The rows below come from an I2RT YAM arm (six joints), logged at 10 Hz.
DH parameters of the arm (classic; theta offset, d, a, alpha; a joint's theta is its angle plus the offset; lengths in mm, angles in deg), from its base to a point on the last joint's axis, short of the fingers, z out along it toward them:
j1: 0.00 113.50 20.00 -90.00
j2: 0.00 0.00 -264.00 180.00
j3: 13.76 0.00 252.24 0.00
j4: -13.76 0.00 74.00 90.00
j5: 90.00 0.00 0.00 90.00
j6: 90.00 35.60 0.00 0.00
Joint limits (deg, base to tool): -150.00..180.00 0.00..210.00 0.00..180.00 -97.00..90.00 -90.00..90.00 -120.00..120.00
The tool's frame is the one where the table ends.
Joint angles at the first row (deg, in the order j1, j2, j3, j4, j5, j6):
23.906 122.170 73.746 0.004 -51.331 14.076
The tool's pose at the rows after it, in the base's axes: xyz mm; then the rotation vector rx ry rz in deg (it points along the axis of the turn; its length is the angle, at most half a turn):
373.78 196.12 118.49 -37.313 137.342 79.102
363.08 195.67 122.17 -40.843 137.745 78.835
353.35 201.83 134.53 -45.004 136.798 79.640
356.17 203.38 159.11 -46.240 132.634 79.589
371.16 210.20 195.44 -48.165 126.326 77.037
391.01 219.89 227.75 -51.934 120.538 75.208
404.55 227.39 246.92 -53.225 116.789 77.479
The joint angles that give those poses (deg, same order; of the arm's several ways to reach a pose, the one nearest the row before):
23.906 121.029 72.167 -3.506 -51.415 12.139
24.434 119.184 70.847 -6.661 -51.765 8.798
25.752 116.902 70.753 -9.842 -52.557 6.505
25.752 114.268 72.150 -9.931 -52.997 6.767
25.752 113.204 78.116 -10.894 -52.034 6.332
25.752 115.124 87.578 -14.920 -52.291 3.530
25.752 117.327 94.193 -16.259 -54.659 4.210

